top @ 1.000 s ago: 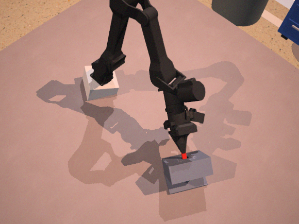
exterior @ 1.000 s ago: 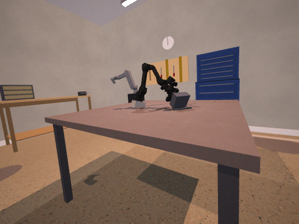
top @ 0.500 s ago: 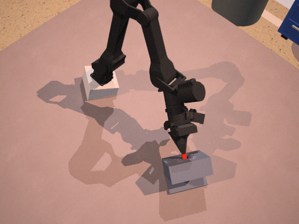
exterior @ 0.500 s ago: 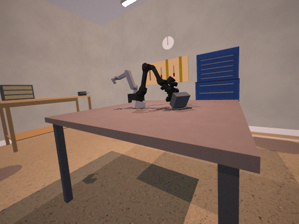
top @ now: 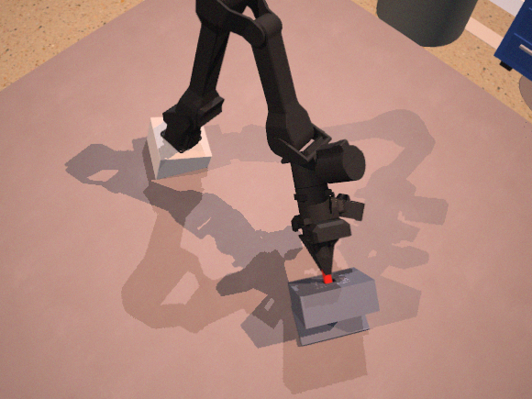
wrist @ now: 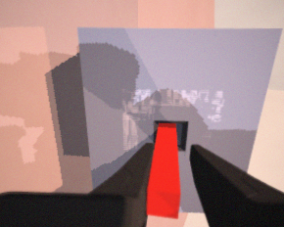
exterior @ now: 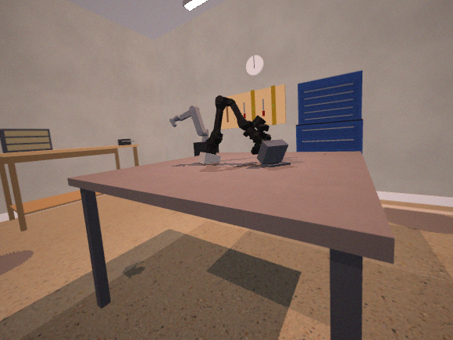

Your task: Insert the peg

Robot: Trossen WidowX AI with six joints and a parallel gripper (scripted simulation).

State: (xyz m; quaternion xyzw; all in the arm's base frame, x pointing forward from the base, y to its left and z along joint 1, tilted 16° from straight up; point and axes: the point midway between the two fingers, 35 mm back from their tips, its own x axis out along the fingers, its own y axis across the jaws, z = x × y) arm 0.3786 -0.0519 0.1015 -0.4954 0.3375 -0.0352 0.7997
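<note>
Now: the red peg 20 mm ahead of my hand, 20 mm to the right of it and 20 mm below it.
</note>
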